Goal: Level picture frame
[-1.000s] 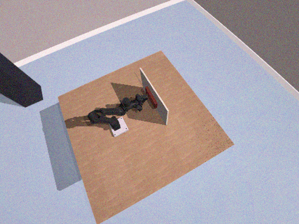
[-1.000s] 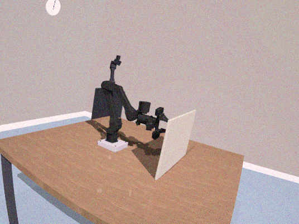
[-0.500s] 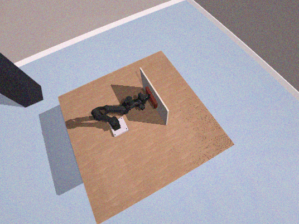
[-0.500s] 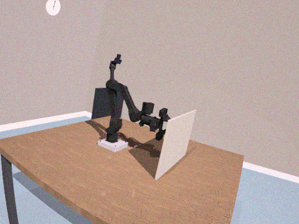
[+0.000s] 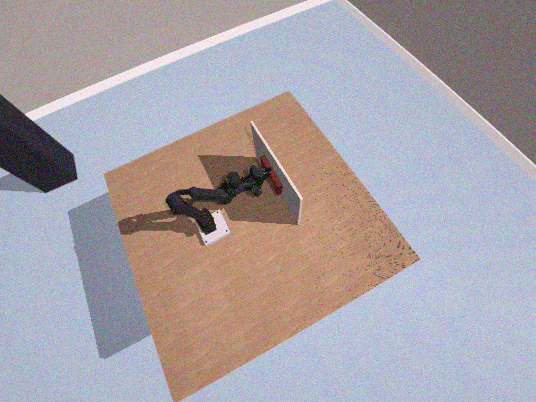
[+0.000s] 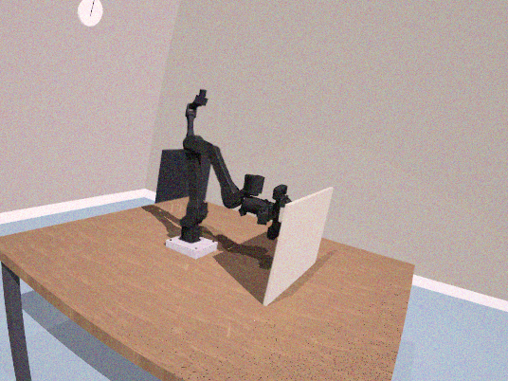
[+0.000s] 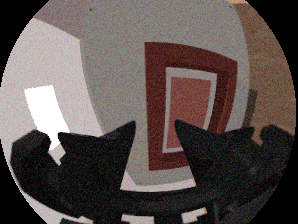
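The picture frame is 1 cm ahead of my gripper tip, 1 cm to the left of it and 5 cm below it. Also, from my gripper tip: white wall panel (2 cm ahead, 1 cm to the left, 7 cm below).
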